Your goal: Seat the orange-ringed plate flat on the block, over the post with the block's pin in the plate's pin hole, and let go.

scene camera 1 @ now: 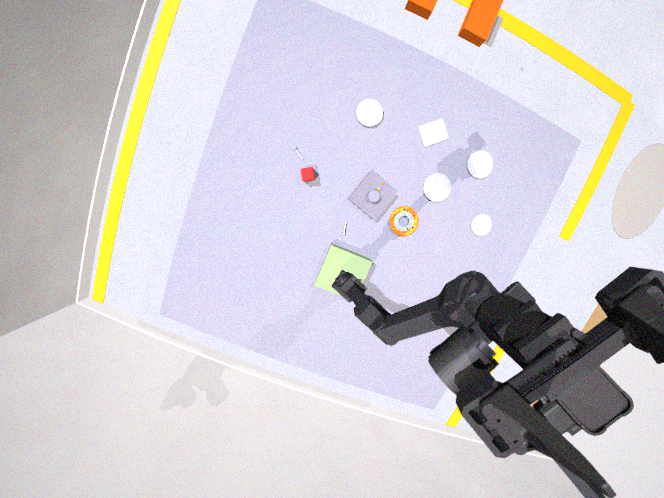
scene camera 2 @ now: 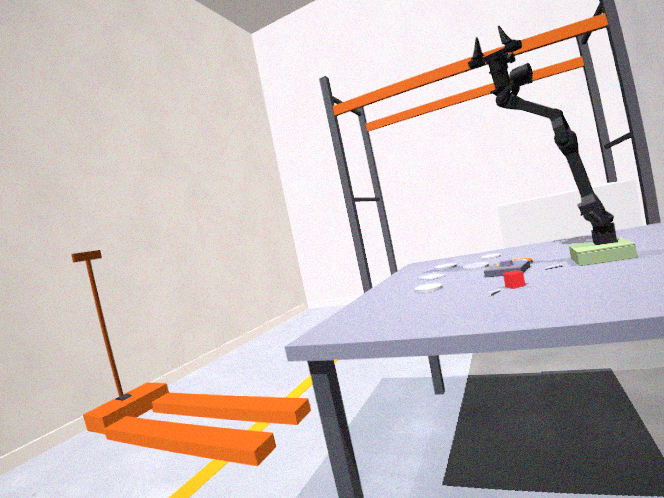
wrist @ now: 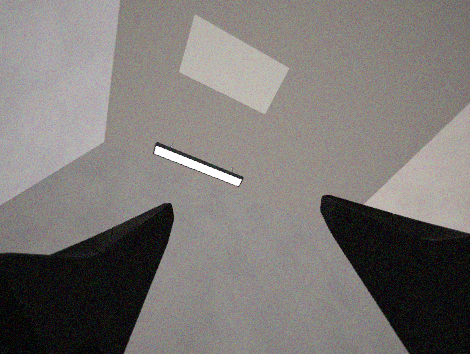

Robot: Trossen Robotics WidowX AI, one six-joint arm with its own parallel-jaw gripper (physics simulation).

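Where they show: gripper, between the fingertips: point(scene camera 2: 487, 31) point(wrist: 247, 206); arm's base, origin of its link: point(scene camera 1: 344, 281) point(scene camera 2: 606, 242).
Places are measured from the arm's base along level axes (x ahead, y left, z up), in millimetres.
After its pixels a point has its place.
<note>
The orange-ringed plate point(scene camera 1: 392, 221) {x 274, y -36, z -34 mm} point(scene camera 2: 522, 259) {x 280, y -91, z -35 mm} lies on the table beside the block, not on it. It has a pale inner ring; its pin hole cannot be made out. The grey block point(scene camera 1: 360, 198) {x 282, y 109, z -22 mm} point(scene camera 2: 496, 272) {x 337, y 136, z -32 mm} lies flat, with a round grey post point(scene camera 1: 374, 196) {x 312, y 74, z -3 mm} point(scene camera 2: 506, 262) {x 307, y 95, z -9 mm} near its middle. Small yellow and orange marks show near the post; which is the pin is too small to tell. My gripper point(scene camera 2: 488, 32) {x 227, y -8, z 803 mm} point(wrist: 247, 206) {x 227, y -8, z 803 mm} is open and empty, raised high above the table with its fingers pointing upward. In the wrist view the ceiling shows between the fingers.
The arm stands on a green box point(scene camera 1: 337, 259) {x 56, y 66, z 0 mm} point(scene camera 2: 606, 254) {x 9, y 99, z -23 mm}. A red cube point(scene camera 1: 307, 174) {x 255, y 308, z -6 mm} point(scene camera 2: 514, 279) {x 252, y 331, z -21 mm} and two small screw-like pieces point(scene camera 1: 298, 153) {x 302, y 376, z -38 mm} point(scene camera 1: 345, 227) {x 166, y 98, z -38 mm} lie near the block. Several white discs point(scene camera 1: 369, 112) {x 547, y 238, z -35 mm} point(scene camera 1: 437, 187) {x 465, y -109, z -37 mm} and a white square point(scene camera 1: 433, 132) {x 616, y 11, z -40 mm} lie on the far side.
</note>
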